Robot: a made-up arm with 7 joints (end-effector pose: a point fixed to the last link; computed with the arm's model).
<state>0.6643 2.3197 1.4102 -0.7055 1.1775 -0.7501 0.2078</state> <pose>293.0 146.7 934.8 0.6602 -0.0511 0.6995 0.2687</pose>
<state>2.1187 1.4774 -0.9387 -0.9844 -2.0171 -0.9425 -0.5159</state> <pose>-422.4 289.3 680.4 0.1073 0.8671 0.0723 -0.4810</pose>
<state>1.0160 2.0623 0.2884 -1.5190 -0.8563 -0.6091 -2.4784</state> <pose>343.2 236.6 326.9 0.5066 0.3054 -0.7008 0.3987</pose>
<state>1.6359 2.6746 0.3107 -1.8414 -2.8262 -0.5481 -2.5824</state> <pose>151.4 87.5 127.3 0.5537 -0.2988 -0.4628 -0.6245</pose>
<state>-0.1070 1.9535 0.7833 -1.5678 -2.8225 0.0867 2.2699</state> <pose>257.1 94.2 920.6 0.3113 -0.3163 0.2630 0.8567</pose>
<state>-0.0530 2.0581 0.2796 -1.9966 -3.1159 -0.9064 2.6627</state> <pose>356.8 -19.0 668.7 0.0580 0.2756 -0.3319 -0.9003</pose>
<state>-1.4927 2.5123 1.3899 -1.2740 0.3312 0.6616 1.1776</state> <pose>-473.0 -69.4 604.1 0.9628 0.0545 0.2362 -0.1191</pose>
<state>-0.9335 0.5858 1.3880 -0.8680 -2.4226 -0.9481 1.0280</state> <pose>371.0 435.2 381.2 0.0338 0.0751 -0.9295 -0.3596</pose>
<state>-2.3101 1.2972 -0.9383 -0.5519 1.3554 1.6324 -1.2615</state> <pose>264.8 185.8 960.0 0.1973 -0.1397 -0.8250 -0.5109</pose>
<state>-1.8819 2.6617 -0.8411 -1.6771 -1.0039 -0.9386 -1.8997</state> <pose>88.6 174.3 885.1 0.1341 0.0072 0.7905 -0.5975</pose>
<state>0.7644 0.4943 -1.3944 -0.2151 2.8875 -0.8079 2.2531</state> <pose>-354.1 266.0 140.9 0.5161 -0.6762 0.2743 -0.4484</pose>
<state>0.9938 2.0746 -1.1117 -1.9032 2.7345 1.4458 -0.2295</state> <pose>-126.8 171.9 194.9 0.8130 0.1433 0.0728 0.5597</pose>
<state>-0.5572 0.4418 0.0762 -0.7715 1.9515 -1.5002 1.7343</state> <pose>435.1 230.5 315.6 0.7499 -0.0070 0.0048 -0.6615</pose>
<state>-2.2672 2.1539 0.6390 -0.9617 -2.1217 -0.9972 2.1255</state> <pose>-295.0 360.9 636.4 0.6020 -0.4612 0.6466 0.0827</pose>
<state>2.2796 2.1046 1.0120 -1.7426 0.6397 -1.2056 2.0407</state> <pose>171.8 108.4 201.8 0.4563 -0.2262 -0.5853 0.6309</pose>
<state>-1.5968 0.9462 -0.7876 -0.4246 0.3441 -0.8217 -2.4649</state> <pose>528.9 189.2 715.6 0.1868 -0.4523 -0.1672 0.8559</pose>
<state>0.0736 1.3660 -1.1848 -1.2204 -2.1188 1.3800 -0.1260</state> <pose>157.0 315.9 111.3 0.1921 -0.0434 -0.1932 0.9612</pose>
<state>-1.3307 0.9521 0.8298 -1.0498 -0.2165 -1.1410 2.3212</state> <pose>212.9 326.5 803.5 0.6135 0.6277 0.4159 -0.2380</pose>
